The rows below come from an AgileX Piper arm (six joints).
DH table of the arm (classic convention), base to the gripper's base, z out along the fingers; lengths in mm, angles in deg. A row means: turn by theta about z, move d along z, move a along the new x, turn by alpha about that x. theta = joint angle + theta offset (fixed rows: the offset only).
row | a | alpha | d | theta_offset
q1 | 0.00 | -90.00 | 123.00 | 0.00
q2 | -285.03 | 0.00 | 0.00 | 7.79
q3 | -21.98 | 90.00 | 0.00 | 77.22
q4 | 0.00 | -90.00 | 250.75 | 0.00
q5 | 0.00 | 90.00 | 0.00 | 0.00
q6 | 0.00 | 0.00 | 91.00 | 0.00
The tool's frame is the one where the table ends.
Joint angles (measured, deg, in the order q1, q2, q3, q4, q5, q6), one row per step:
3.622, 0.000, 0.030, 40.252, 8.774, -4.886
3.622, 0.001, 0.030, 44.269, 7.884, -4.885
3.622, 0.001, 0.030, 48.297, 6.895, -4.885
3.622, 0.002, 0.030, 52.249, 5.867, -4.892
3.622, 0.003, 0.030, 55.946, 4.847, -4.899
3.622, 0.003, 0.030, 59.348, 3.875, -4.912
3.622, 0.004, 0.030, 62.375, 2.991, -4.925
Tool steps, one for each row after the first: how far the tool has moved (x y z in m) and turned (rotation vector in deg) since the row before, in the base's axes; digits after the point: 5 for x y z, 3 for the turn. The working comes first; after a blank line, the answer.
Tool pose at each row, in the base's axes (x y z in m, rotation vector in deg; the steps are taken from these numbers as rounded here):
0.05535, 0.01249, 0.20243, 21.006, 91.257, 34.383
0.05543, 0.01224, 0.20410, 24.100, 89.746, 37.553
0.05552, 0.01169, 0.20578, 27.273, 88.080, 40.628
0.05561, 0.01089, 0.20736, 30.441, 86.340, 43.545
0.05571, 0.00991, 0.20876, 33.463, 84.615, 46.180
0.05579, 0.00883, 0.20993, 36.285, 82.962, 48.525
0.05587, 0.00775, 0.21087, 38.828, 81.449, 50.551

0.00008, -0.00025, 0.00167, 4.088, -0.400, -0.250
0.00009, -0.00055, 0.00168, 4.110, -0.425, -0.364
0.00009, -0.00080, 0.00158, 4.032, -0.403, -0.446
0.00010, -0.00098, 0.00140, 3.777, -0.360, -0.504
0.00008, -0.00108, 0.00117, 3.474, -0.302, -0.525
0.00008, -0.00108, 0.00094, 3.090, -0.236, -0.508

